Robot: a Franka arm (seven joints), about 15 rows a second.
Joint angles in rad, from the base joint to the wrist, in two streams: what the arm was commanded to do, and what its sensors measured. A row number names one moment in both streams.
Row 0, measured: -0.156, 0.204, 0.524, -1.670, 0.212, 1.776, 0.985
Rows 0 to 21, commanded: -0.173, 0.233, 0.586, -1.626, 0.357, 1.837, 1.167; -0.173, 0.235, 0.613, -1.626, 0.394, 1.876, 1.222; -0.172, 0.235, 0.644, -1.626, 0.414, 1.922, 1.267; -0.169, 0.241, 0.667, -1.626, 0.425, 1.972, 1.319; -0.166, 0.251, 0.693, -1.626, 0.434, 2.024, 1.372; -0.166, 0.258, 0.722, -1.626, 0.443, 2.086, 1.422; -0.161, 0.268, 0.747, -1.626, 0.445, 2.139, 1.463; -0.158, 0.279, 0.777, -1.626, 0.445, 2.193, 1.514; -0.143, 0.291, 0.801, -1.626, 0.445, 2.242, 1.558; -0.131, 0.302, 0.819, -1.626, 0.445, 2.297, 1.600; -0.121, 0.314, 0.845, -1.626, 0.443, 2.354, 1.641; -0.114, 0.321, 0.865, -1.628, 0.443, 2.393, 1.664; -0.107, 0.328, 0.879, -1.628, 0.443, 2.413, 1.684; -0.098, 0.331, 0.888, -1.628, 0.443, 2.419, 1.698; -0.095, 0.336, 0.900, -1.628, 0.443, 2.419, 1.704; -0.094, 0.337, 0.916, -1.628, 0.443, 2.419, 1.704; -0.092, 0.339, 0.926, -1.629, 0.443, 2.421, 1.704; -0.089, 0.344, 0.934, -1.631, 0.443, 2.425, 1.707; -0.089, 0.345, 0.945, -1.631, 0.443, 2.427, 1.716; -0.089, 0.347, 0.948, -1.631, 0.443, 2.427, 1.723; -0.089, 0.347, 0.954, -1.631, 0.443, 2.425, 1.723; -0.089, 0.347, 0.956, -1.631, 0.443, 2.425, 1.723
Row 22, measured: -0.081, 0.326, 0.934, -1.646, 0.427, 2.415, 1.714
